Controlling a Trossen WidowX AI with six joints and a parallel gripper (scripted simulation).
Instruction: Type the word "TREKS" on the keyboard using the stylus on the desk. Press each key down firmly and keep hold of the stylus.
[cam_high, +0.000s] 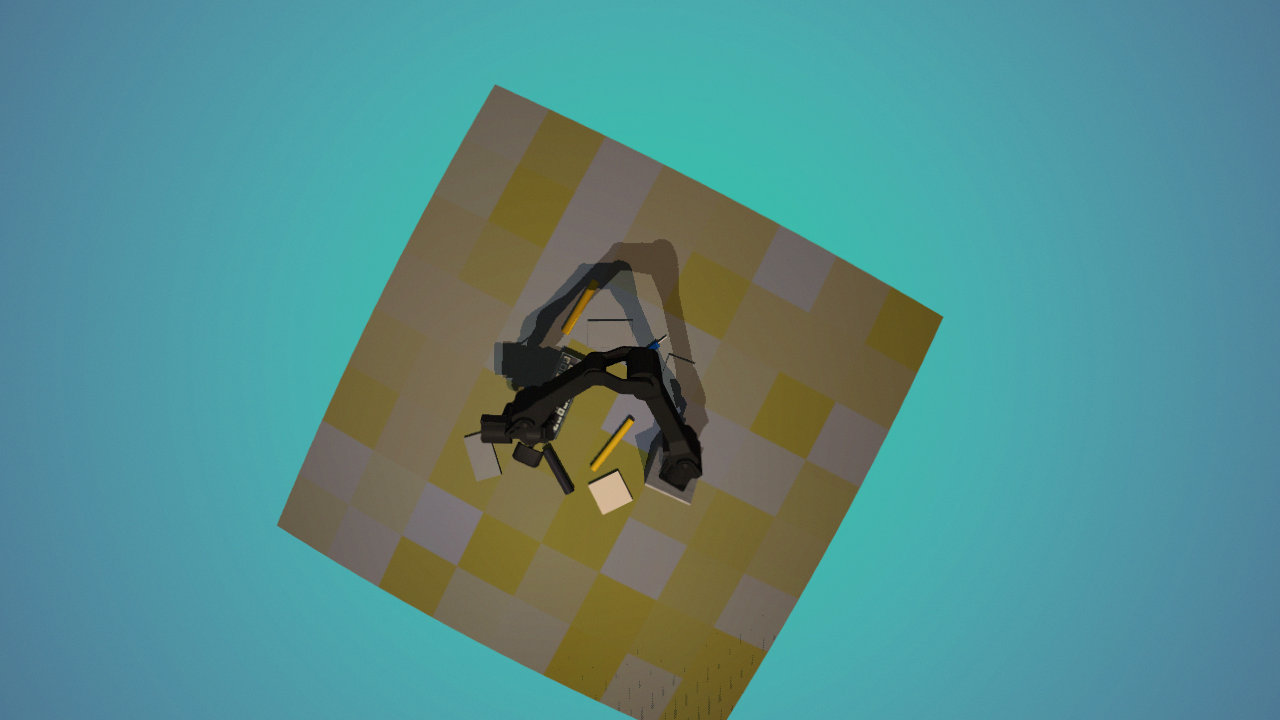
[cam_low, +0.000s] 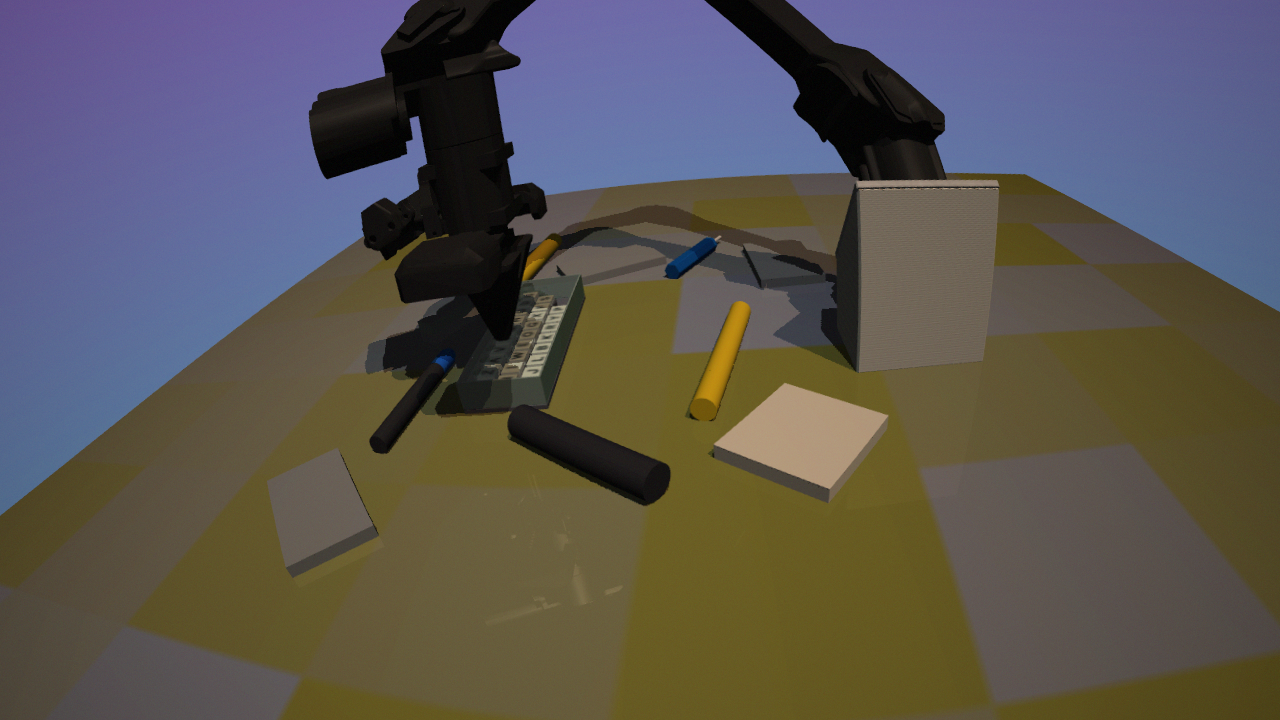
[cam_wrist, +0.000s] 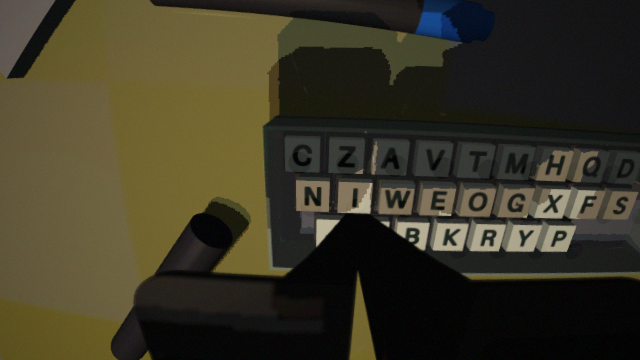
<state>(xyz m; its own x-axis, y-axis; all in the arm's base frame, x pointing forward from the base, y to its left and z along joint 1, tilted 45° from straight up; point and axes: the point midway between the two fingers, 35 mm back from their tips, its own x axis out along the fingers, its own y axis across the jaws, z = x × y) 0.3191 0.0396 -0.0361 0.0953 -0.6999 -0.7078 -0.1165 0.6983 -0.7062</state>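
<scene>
Right now my gripper tip is 130 mm past the blue stylus, 280 mm to the left of it and 30 mm above it. Round my gripper tip: black cylinder (80 mm behind, 100 mm to the left, 30 mm below); small grey block (130 mm ahead, 140 mm to the right, 40 mm below); yellow cylinder (160 mm behind, 20 mm to the right, 30 mm below).
</scene>
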